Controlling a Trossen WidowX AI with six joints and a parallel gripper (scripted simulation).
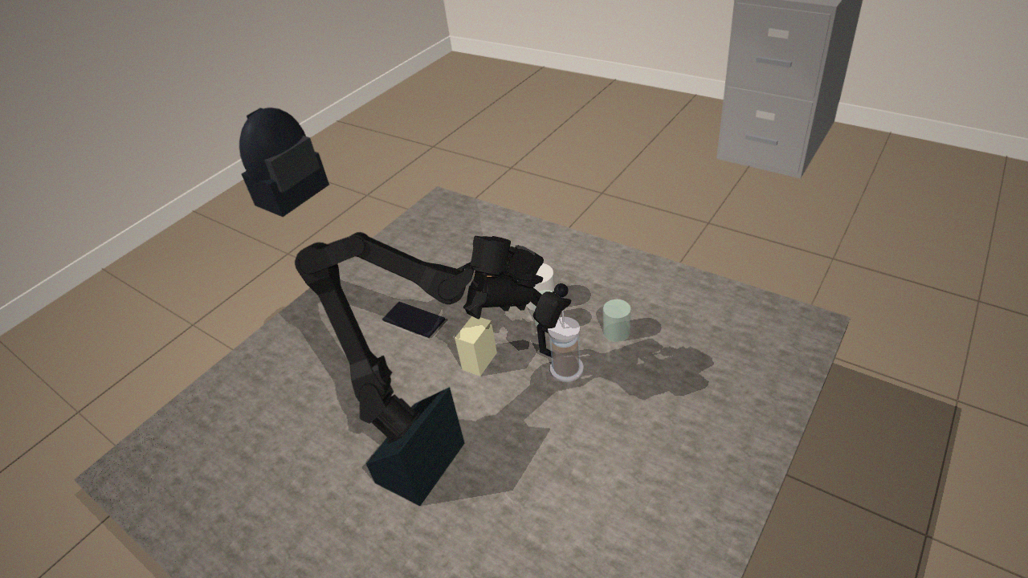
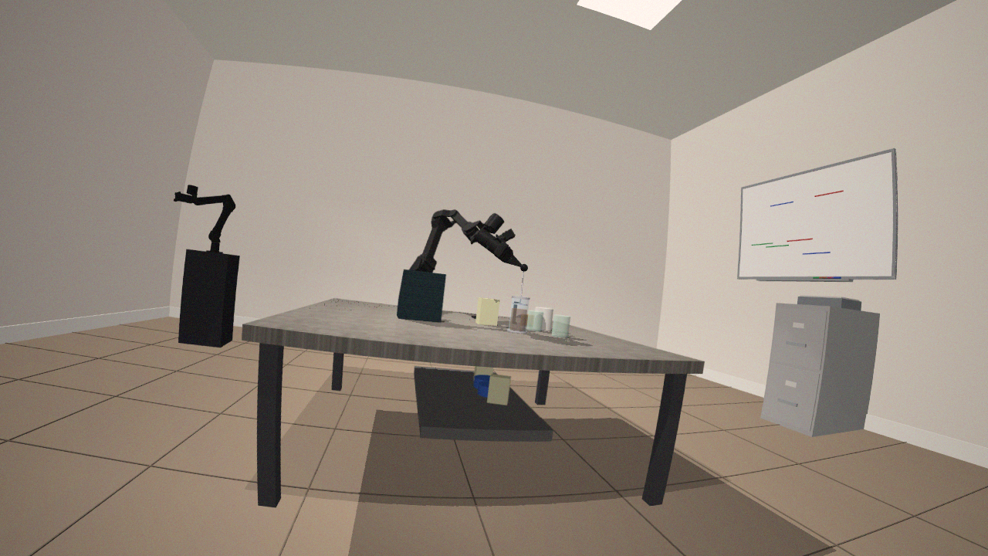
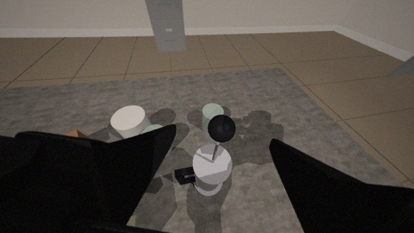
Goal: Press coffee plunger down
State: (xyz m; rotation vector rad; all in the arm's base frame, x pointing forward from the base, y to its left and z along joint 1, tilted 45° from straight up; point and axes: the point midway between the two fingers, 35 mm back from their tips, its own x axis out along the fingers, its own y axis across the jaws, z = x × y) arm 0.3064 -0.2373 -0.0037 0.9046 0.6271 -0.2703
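Now: the coffee press 10 mm ahead of my gripper tip, 10 mm to the left of it and 130 mm below it. The rest, counted from my gripper tip: small orange block (210 mm ahead, 310 mm to the left, 230 mm below); then dark flat tablet (20 mm ahead, 430 mm to the left, 250 mm below); then white cylinder (200 mm ahead, 150 mm to the left, 210 mm below).
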